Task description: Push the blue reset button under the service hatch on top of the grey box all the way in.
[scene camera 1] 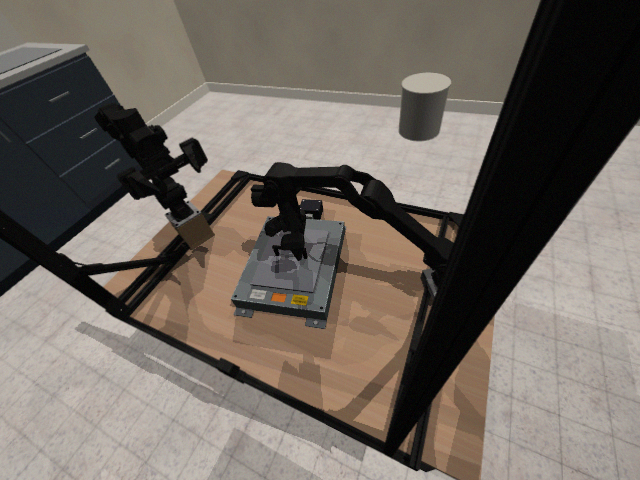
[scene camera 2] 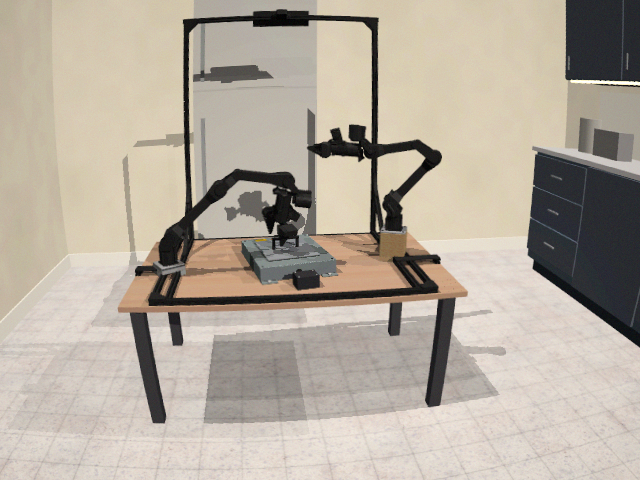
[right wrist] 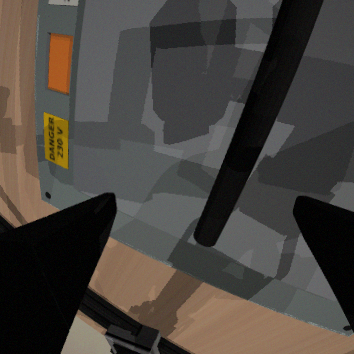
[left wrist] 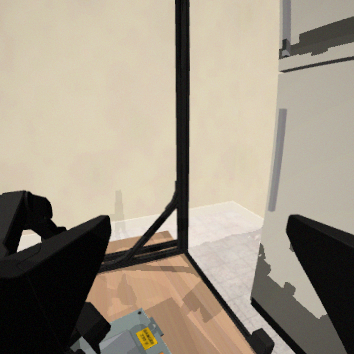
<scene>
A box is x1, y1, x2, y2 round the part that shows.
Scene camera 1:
my left gripper: [117, 125, 207, 199]
my right gripper: [264, 205, 305, 260]
</scene>
